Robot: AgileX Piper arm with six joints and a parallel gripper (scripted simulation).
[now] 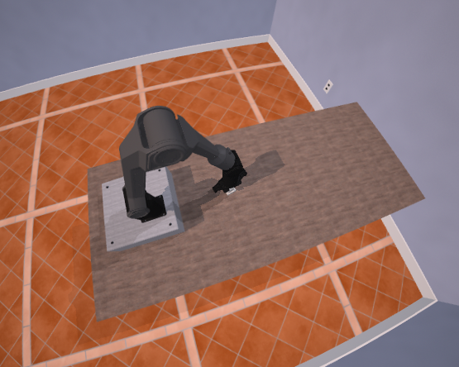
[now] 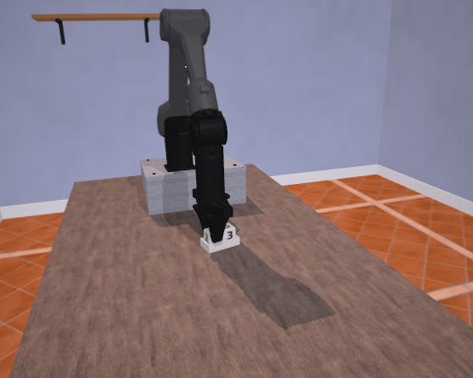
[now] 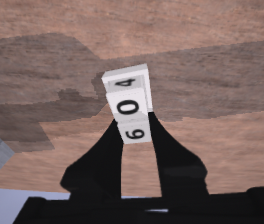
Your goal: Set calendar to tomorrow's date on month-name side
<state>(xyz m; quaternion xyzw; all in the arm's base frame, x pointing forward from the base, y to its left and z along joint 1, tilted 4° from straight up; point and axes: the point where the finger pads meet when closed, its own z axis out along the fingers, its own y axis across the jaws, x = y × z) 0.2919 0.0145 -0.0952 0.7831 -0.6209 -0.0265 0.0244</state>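
Right now my hand is 2 cm to the right of the white calendar tray and 2 cm above it.
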